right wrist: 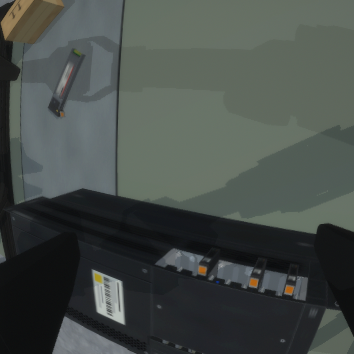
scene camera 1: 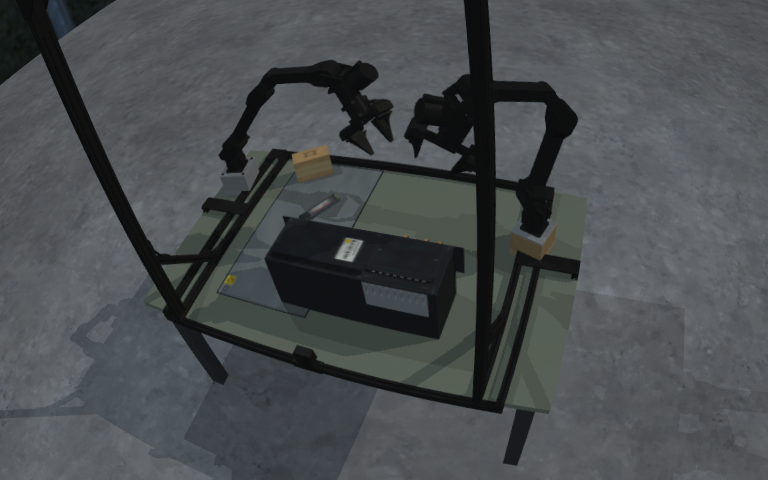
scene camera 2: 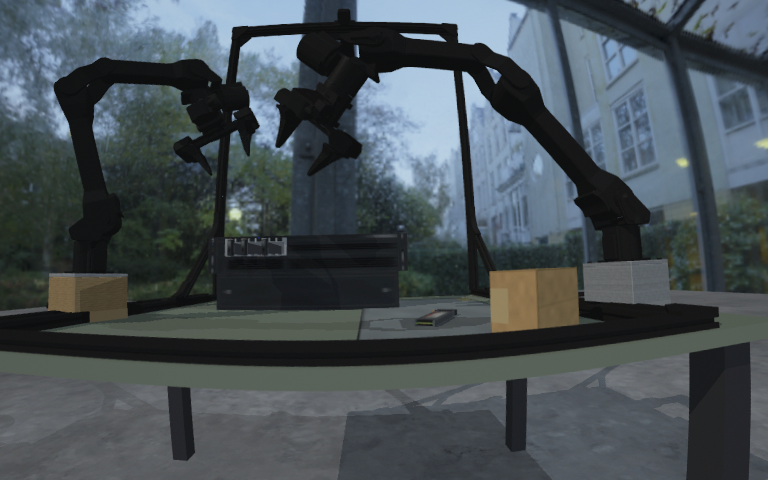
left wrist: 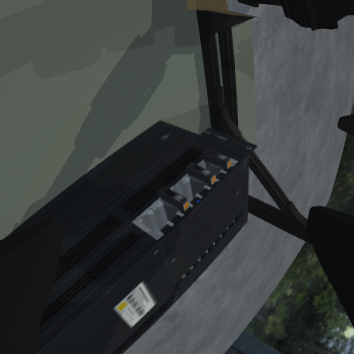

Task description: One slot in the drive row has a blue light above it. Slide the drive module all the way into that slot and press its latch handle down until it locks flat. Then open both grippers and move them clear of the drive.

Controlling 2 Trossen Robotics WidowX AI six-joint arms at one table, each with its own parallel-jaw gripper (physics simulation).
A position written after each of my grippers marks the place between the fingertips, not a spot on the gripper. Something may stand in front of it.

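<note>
There's a tan cardboard box (scene camera 2: 526,299) resting on a pale mat (scene camera 2: 473,317), and you can see the box (scene camera 1: 313,163) too, but in the left wrist view the box is out of frame. There's also a drive module (right wrist: 75,58), and in the left wrist view the module is out of frame. My left gripper (scene camera 2: 292,161) is open and holds nothing; that's also my left gripper (scene camera 1: 382,148) and my left gripper (left wrist: 187,227). My right gripper (scene camera 2: 229,165) is open and empty as well, and you can also see my right gripper (scene camera 1: 433,165) and my right gripper (right wrist: 201,243).
</note>
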